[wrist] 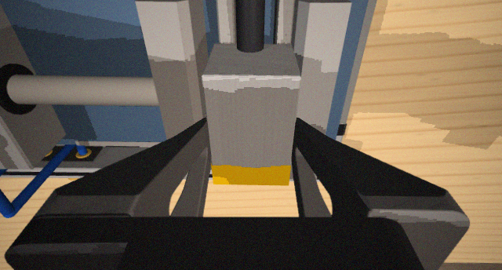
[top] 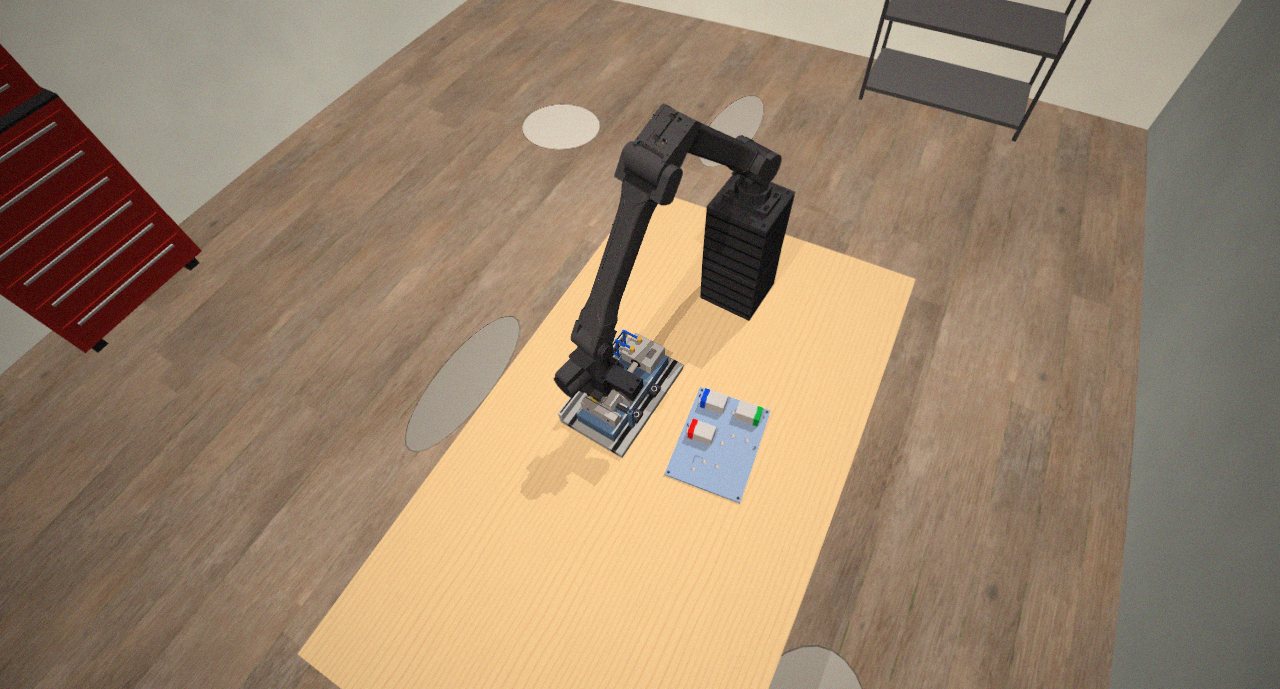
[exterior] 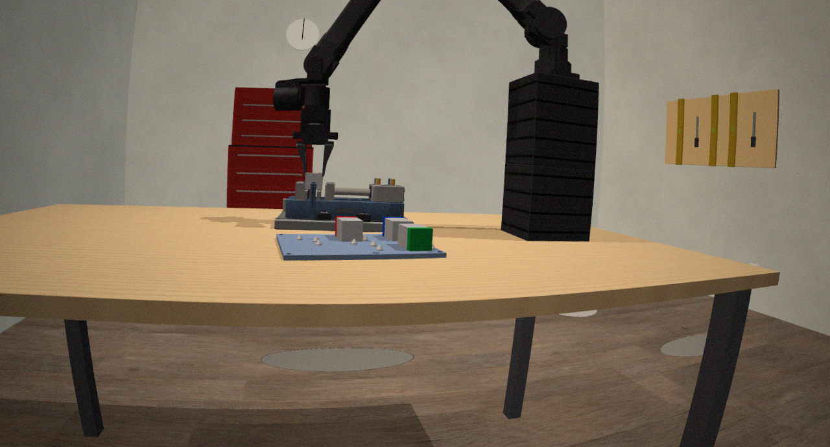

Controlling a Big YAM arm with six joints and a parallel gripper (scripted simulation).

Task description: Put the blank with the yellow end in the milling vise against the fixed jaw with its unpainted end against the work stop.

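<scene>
Now: hand 2 cm above the yellow-ended blank. Also, from my hand: work stop rod: 5 cm to the left, 3 cm below; then fixed jaw: 4 cm below, 3 cm ahead; then moving jaw: 4 cm below, 4 cm behind.
</scene>
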